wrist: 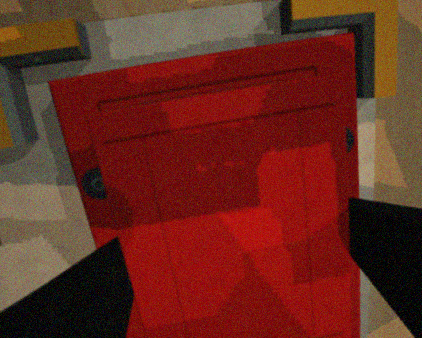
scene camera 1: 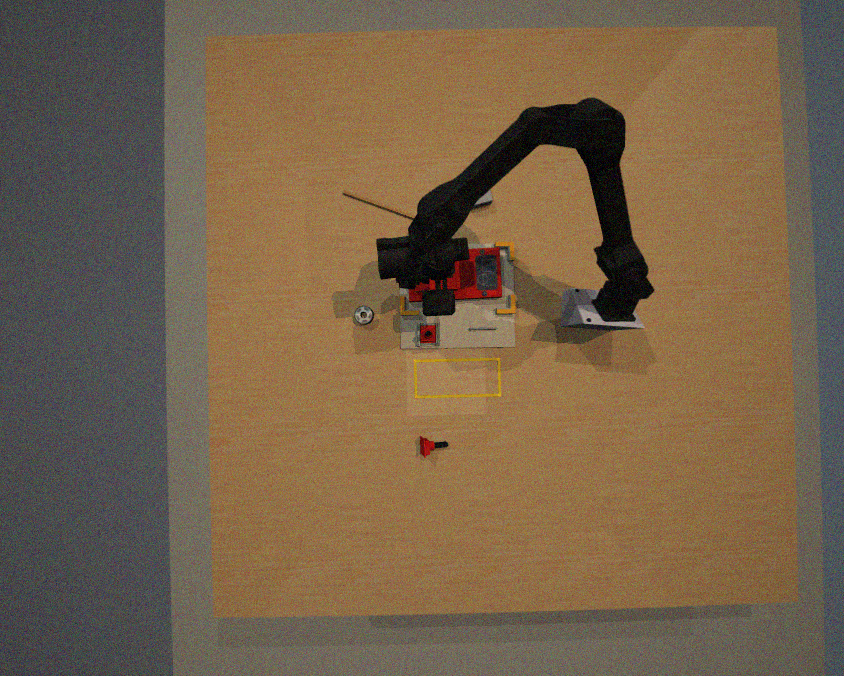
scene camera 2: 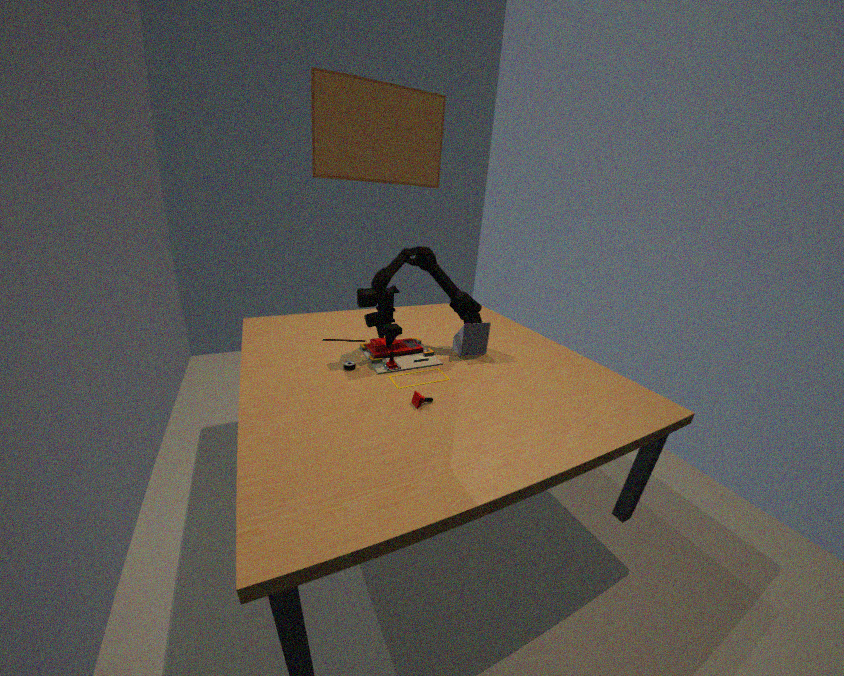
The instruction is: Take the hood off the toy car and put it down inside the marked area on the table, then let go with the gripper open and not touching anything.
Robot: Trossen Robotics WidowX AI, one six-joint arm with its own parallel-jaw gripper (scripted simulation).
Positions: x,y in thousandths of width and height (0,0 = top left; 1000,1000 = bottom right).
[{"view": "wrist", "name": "my gripper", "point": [553,676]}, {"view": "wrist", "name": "flat red hood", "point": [549,611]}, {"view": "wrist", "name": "red toy car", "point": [179,288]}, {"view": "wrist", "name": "pale fixture plate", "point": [124,691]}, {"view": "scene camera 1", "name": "my gripper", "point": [516,406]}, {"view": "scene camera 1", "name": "pale fixture plate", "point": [581,477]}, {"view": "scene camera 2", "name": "my gripper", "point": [456,510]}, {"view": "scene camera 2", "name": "pale fixture plate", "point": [505,532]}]
